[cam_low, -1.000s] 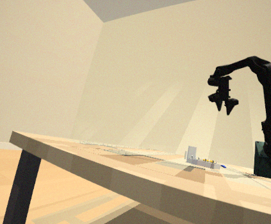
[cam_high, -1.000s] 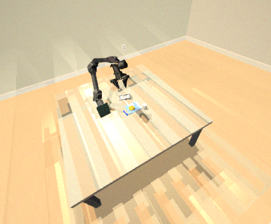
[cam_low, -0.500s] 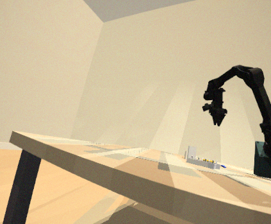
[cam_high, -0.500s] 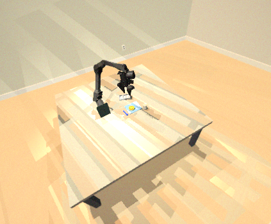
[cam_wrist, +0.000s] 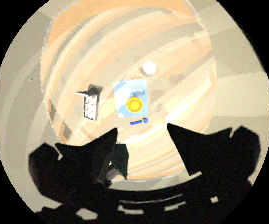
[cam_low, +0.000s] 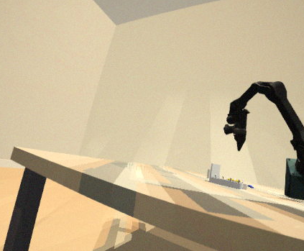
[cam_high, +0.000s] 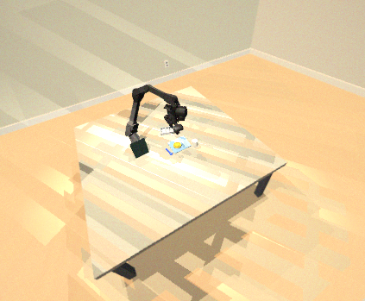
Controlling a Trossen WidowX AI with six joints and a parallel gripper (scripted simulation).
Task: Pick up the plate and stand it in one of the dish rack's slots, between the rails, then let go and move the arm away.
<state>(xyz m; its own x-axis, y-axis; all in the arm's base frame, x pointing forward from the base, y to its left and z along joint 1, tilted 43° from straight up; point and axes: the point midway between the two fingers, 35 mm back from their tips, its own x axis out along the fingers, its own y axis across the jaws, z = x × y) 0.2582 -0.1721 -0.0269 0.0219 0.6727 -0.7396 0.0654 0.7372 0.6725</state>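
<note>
Now: gripper tip 16 cm above the yellow plate, 1 cm to the right of it and 1 cm short of it. Round my gripper tip: blue pen-like object: 17 cm below, 8 cm behind; then light blue mat: 17 cm below, 3 cm ahead, 2 cm to the left; then white cup: 15 cm below, 13 cm ahead, 6 cm to the right.
</note>
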